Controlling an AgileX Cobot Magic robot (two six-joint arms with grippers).
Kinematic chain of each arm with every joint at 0, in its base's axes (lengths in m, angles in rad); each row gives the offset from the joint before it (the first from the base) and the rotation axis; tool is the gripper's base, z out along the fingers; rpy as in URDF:
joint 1: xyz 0 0 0.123 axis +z
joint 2: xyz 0 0 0 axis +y
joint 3: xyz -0.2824 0 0.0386 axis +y
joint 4: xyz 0.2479 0 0.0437 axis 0.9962 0 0.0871
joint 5: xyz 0 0 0 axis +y
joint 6: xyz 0.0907 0 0.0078 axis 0.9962 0 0.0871
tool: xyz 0 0 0 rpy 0 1.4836 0
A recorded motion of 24 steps. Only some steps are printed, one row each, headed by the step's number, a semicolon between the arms.
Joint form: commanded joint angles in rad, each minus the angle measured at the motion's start. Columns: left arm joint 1, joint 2, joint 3, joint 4, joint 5, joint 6; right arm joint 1, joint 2, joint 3, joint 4, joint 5, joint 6.
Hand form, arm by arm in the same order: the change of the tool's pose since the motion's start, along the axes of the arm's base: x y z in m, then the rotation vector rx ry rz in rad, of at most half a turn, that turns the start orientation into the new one. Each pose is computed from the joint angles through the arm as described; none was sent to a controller.
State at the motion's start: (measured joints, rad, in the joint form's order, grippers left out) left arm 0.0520 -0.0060 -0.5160 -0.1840 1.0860 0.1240; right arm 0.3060 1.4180 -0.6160 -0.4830 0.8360 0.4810
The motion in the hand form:
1: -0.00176 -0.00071 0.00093 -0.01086 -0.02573 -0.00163; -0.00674 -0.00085 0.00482 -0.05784 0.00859 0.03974
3: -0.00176 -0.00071 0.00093 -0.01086 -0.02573 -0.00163; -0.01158 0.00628 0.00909 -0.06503 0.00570 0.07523
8: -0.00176 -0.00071 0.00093 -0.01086 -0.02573 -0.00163; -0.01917 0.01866 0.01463 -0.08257 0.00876 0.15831
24: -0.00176 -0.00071 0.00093 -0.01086 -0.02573 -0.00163; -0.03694 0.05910 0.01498 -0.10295 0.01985 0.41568
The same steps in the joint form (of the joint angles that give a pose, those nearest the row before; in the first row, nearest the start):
1: 0.0000 -0.0140 0.0000 -0.0090 -0.0120 -0.0040; 0.0280 -0.0290 0.0120 -0.0480 0.0500 0.0010
3: 0.0000 -0.0140 0.0000 -0.0090 -0.0120 -0.0040; 0.0740 -0.0510 0.0130 -0.0470 0.0750 0.0010
8: 0.0000 -0.0140 0.0000 -0.0090 -0.0120 -0.0040; 0.1550 -0.0780 0.0130 -0.0490 0.1120 -0.0160
24: 0.0000 -0.0140 0.0000 -0.0090 -0.0120 -0.0040; 0.3890 -0.0790 0.0130 -0.0490 0.1300 -0.0490

